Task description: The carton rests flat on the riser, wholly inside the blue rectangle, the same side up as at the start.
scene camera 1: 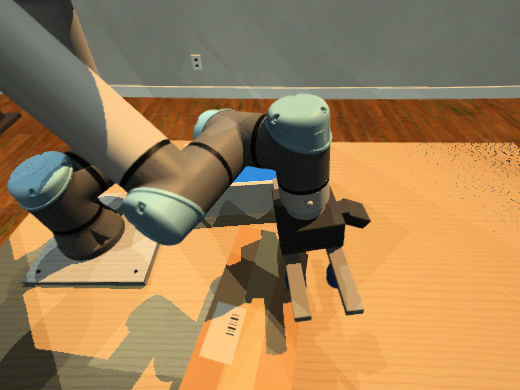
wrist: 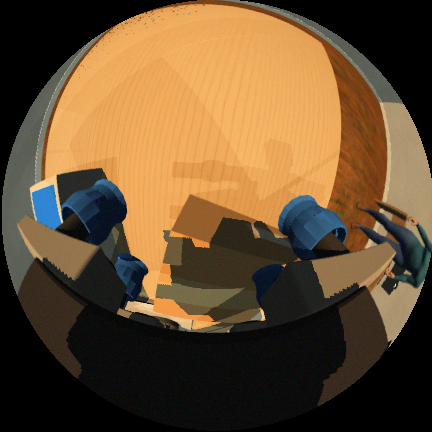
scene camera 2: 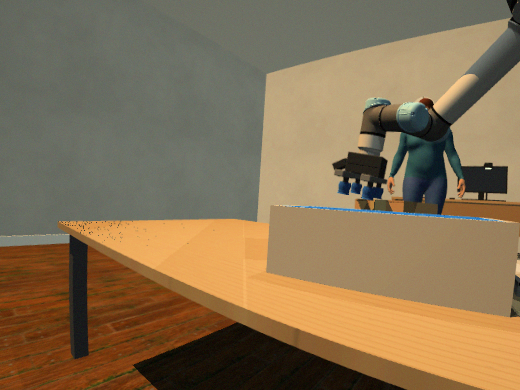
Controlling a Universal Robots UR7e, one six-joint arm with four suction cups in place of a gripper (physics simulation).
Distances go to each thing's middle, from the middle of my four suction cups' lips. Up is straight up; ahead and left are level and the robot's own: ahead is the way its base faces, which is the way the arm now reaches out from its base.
I see my suction cup 10 cm past the carton [scene camera 1: 249, 330], 10 cm to the left of it and 9 cm above it. The rest, counted from my suction cup: riser [scene camera 2: 458, 262]: 12 cm behind, 32 cm to the left, 11 cm below.
